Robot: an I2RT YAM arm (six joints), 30 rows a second.
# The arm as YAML. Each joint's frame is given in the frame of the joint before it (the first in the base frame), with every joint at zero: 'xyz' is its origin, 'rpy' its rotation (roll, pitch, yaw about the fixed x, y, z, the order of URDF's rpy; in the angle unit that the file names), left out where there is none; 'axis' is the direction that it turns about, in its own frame. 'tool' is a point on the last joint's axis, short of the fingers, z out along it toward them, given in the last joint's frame.
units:
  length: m
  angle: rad
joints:
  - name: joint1
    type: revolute
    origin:
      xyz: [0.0, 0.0, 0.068]
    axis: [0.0, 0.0, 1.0]
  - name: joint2
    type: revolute
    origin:
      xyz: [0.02, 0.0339, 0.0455]
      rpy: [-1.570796, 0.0, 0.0]
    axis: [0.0, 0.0, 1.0]
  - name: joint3
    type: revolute
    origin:
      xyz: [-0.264, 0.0, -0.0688]
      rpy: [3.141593, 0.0, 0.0]
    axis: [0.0, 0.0, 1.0]
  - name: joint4
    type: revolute
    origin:
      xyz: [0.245, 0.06, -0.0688]
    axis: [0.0, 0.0, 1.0]
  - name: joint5
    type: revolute
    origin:
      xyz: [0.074, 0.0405, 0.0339]
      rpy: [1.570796, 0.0, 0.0]
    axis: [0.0, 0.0, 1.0]
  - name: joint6
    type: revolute
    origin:
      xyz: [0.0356, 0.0, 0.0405]
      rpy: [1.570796, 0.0, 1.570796]
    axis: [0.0, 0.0, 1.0]
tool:
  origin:
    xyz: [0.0, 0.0, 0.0]
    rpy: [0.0, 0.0, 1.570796]
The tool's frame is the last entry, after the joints.
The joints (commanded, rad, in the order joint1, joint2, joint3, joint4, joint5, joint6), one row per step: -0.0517, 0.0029, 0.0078, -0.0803, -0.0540, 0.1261; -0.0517, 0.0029, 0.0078, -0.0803, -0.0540, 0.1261; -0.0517, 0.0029, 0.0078, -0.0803, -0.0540, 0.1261; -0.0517, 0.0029, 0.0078, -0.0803, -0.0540, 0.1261; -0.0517, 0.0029, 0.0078, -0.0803, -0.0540, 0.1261; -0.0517, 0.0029, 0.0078, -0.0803, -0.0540, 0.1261; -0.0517, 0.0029, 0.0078, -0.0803, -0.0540, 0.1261; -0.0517, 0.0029, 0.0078, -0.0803, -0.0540, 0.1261; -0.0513, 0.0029, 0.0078, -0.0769, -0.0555, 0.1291; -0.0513, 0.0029, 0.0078, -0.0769, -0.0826, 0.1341; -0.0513, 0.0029, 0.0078, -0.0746, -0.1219, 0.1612; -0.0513, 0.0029, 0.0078, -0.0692, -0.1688, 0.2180; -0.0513, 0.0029, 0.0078, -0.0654, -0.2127, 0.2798; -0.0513, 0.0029, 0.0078, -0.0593, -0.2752, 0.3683; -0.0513, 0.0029, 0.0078, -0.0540, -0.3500, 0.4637; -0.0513, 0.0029, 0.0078, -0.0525, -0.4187, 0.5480
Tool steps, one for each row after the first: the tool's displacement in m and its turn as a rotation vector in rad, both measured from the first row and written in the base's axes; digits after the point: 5 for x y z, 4 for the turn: 0.00000, 0.00000, 0.00000, 0.0000, 0.0000, 0.0000; 0.00000, 0.00000, 0.00000, 0.0000, 0.0000, 0.0000; 0.00000, 0.00000, 0.00000, 0.0000, 0.0000, 0.0000; 0.00000, 0.00000, 0.00000, 0.0000, 0.0000, 0.0000; 0.00000, 0.00000, 0.00000, 0.0000, 0.0000, 0.0000; 0.00000, 0.00000, 0.00000, 0.0000, 0.0000, 0.0000; 0.00000, 0.00000, 0.00000, 0.0000, 0.0000, 0.0000; 0.00003, 0.00010, 0.00037, 0.0029, -0.0034, 0.0017; 0.00001, 0.00106, 0.00038, 0.0099, -0.0034, 0.0283; -0.00004, 0.00246, 0.00064, 0.0396, -0.0047, 0.0656; -0.00016, 0.00412, 0.00124, 0.0990, -0.0060, 0.1085; -0.00035, 0.00566, 0.00167, 0.1630, -0.0028, 0.1481; -0.00074, 0.00784, 0.00237, 0.2538, 0.0059, 0.2045; -0.00139, 0.01041, 0.00298, 0.3512, 0.0241, 0.2723; -0.00218, 0.01273, 0.00318, 0.4368, 0.0498, 0.3335
